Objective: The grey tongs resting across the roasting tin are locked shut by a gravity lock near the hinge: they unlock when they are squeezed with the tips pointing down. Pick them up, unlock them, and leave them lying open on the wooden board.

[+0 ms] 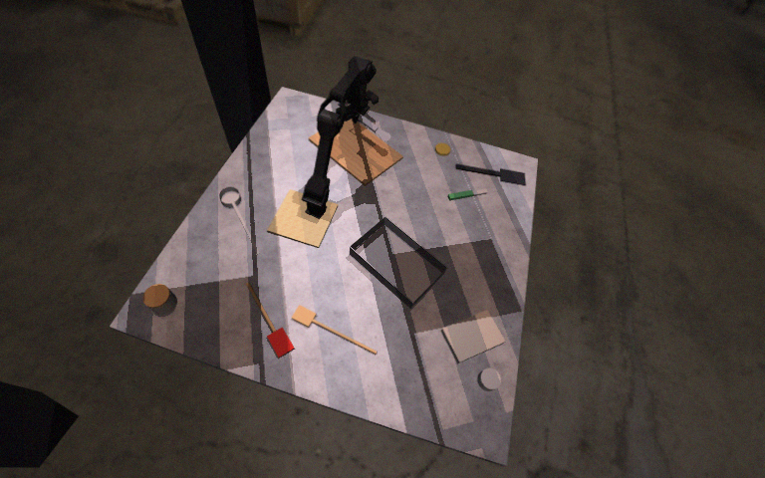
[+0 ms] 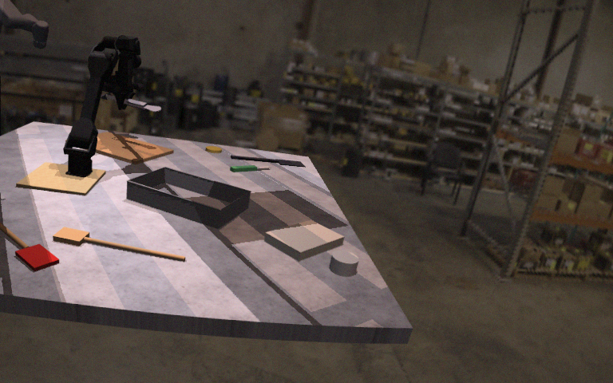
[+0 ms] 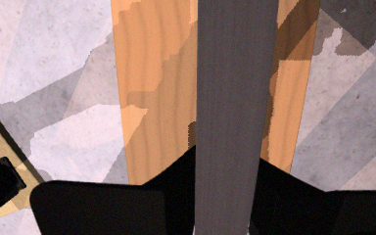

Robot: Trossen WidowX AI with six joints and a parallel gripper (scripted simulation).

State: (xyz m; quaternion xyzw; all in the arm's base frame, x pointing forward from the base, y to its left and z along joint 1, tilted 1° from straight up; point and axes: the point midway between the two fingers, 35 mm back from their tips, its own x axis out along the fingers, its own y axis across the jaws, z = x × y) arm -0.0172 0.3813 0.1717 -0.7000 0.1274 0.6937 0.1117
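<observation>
My gripper tip is 15 cm above the wooden board. Round my gripper tip: roasting tin (39 cm ahead, 45 cm to the right, 13 cm below); then yellow disc (35 cm ahead, 19 cm to the left, 15 cm below); then green-handled tool (54 cm ahead, 15 cm below).
</observation>
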